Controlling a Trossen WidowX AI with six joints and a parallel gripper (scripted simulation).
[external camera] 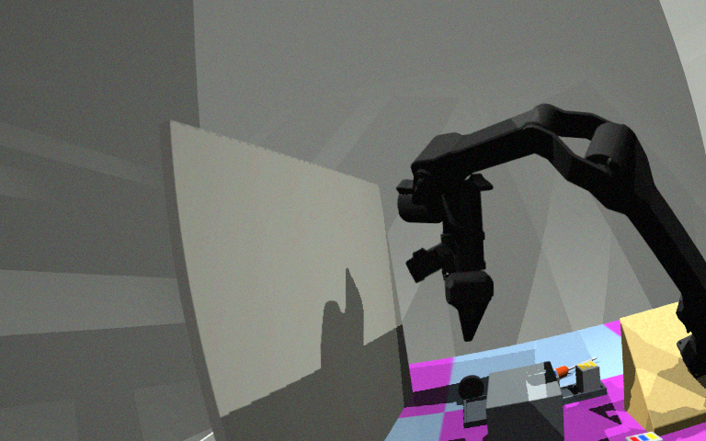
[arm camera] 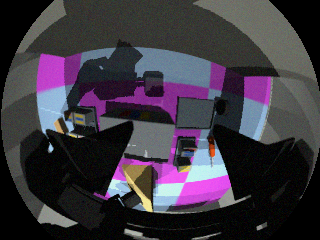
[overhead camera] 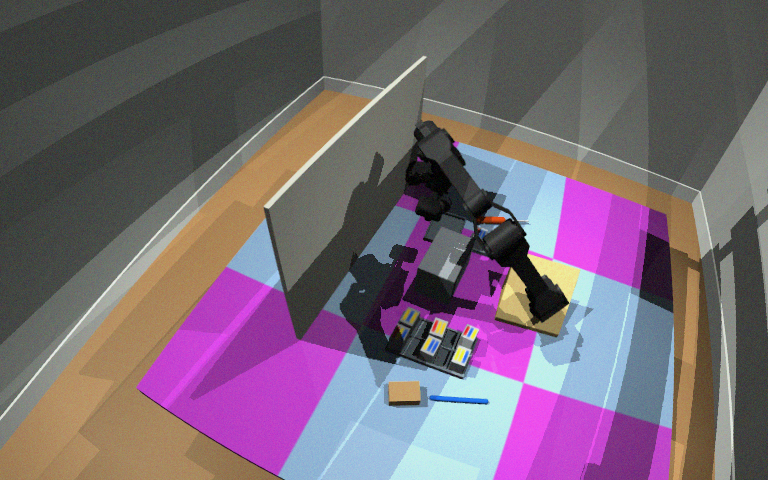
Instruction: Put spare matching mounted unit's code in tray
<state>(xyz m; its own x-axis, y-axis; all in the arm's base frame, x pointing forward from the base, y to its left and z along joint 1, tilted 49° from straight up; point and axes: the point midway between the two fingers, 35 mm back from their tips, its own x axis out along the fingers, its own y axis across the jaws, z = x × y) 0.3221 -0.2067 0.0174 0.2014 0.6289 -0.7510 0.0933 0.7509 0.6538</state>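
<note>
Now: the grey box 13 cm below my gripper tip, 8 cm to the left of it and 6 cm behind it. The rest, counted from my gripper tip: brown block: 44 cm to the left, 17 cm below, 4 cm behind; then tall grey panel: 17 cm ahead, 4 cm above, 2 cm to the left; then grey holder: 18 cm behind, 17 cm below, 7 cm to the right.
</note>
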